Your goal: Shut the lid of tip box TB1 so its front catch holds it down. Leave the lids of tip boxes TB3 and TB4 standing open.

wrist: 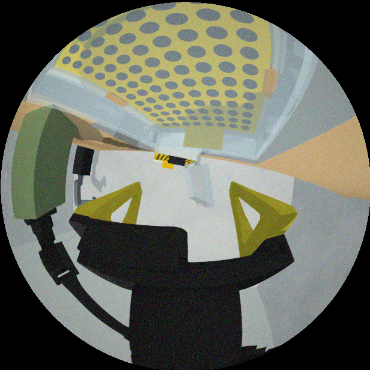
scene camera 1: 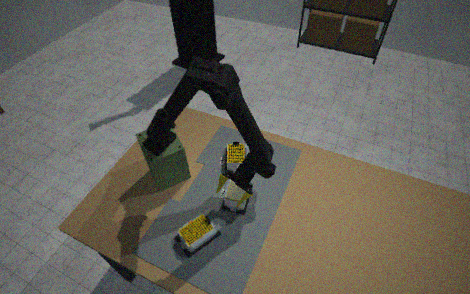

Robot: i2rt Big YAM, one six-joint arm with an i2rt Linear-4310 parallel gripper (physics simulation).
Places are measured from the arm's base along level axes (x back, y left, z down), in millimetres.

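Pixels of known places: gripper, fingertip midpoint: [scene camera 1: 226, 199]; arm's base, link origin: [scene camera 1: 159, 141].
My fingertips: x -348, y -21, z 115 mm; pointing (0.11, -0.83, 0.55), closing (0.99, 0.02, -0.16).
Observation:
For each thing: its top centre in the pictures, then the offset to it from my fingertips. Level surfaces: height alone.
- Tip box TB1, top centre: [scene camera 1: 234, 186] dx +21, dy +85, dz +29 mm
- Tip box TB3, top centre: [scene camera 1: 195, 227] dx +40, dy -150, dz +32 mm
- Tip box TB4, top centre: [scene camera 1: 235, 150] dx +128, dy +254, dz +32 mm
- grey mat, surface height: dz +107 mm
- tan table, surface height: dz +109 mm
Tip box TB1 [scene camera 1: 235, 198] [wrist: 165, 60] stands mid-mat; its yellow perforated rack fills the top of the wrist view behind clear plastic. My gripper [scene camera 1: 229, 200] [wrist: 185, 186] is open and empty, its yellow fingers low at TB1 in the scene view, partly overlapping it. Whether they touch the lid, and whether the front catch holds, I cannot tell. Tip box TB3 [scene camera 1: 196, 231] [wrist: 175, 159] is nearer the scene camera; its clear lid [wrist: 200, 185] stands open. Tip box TB4 [scene camera 1: 236, 154] is behind TB1, its yellow rack showing; its lid is hard to make out.
The boxes stand on a grey mat [scene camera 1: 280, 170] on the tan table [scene camera 1: 350, 215] [wrist: 330, 160]. A green block [scene camera 1: 172, 162] [wrist: 40, 165] stands left of the mat, under the arm's lower end. A dark shelf unit [scene camera 1: 340, 50] stands far back on the floor.

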